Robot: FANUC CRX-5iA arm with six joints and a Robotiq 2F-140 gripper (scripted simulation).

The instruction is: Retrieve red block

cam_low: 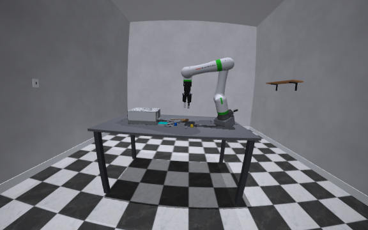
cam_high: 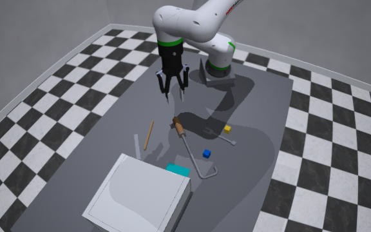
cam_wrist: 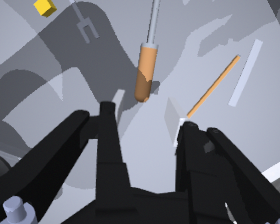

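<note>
Now: the thin wooden stick 19 cm below my hand, 11 cm to the right of it and 10 cm ahead of it. Round my hand: blue cube (18 cm to the left, 18 cm below, 12 cm ahead); hook tool (18 cm below, 12 cm to the left, 8 cm ahead); grey fork-ended tool (21 cm to the left, 19 cm below).
</note>
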